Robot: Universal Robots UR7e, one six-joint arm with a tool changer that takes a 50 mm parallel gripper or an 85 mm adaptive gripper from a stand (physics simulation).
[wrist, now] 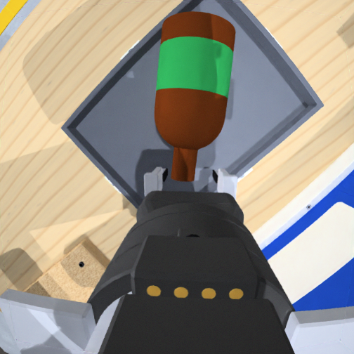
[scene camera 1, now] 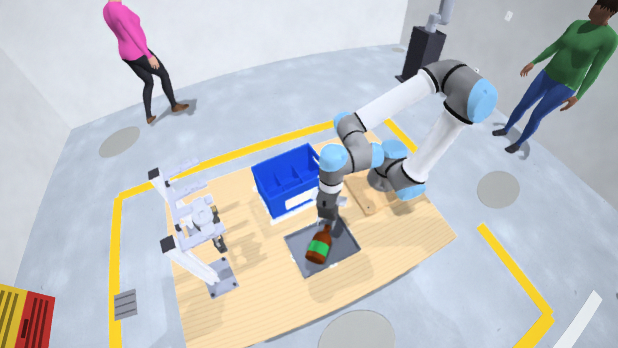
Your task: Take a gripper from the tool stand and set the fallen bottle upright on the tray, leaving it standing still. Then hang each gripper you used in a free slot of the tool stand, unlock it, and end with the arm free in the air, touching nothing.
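Places are measured from the arm's base along level axes (x up, y right, z ahead), in metres.
Pixels of known places: arm's base, link origin: point(scene camera 1: 382, 179).
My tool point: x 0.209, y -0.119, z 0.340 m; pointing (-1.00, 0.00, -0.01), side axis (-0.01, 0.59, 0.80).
Ahead of a thing's pixels: the offset from my tool point to its top centre. "spot": to the spot under its first point.
The brown bottle with a green label @[dx -0.155, dy -0.078, dz +0.053 m] point(scene camera 1: 318, 247) point(wrist: 194, 65) lies on its side in the grey tray @[spot: dx -0.229, dy -0.043, dz +0.145 m] point(scene camera 1: 296, 245) point(wrist: 270, 100). Its neck points toward my gripper. My gripper point(scene camera 1: 327, 222) point(wrist: 190, 175) is on the arm and open, pointing down over the tray's edge near the blue crate. In the wrist view the end of the neck shows between the two spread fingertips, with a gap on each side. Whether the fingertips are level with the neck is hard to tell. The tool stand point(scene camera 1: 192, 262) is at the left of the table, with another gripper point(scene camera 1: 218, 237) hanging in it.
A blue crate @[dx -0.059, dy +0.207, dz +0.080 m] point(scene camera 1: 270, 197) point(wrist: 330, 295) stands close behind the tray and beside my wrist. A wooden base board point(scene camera 1: 362, 197) point(wrist: 75, 280) lies under the arm's base, right of the crate. Two people stand on the floor beyond the table.
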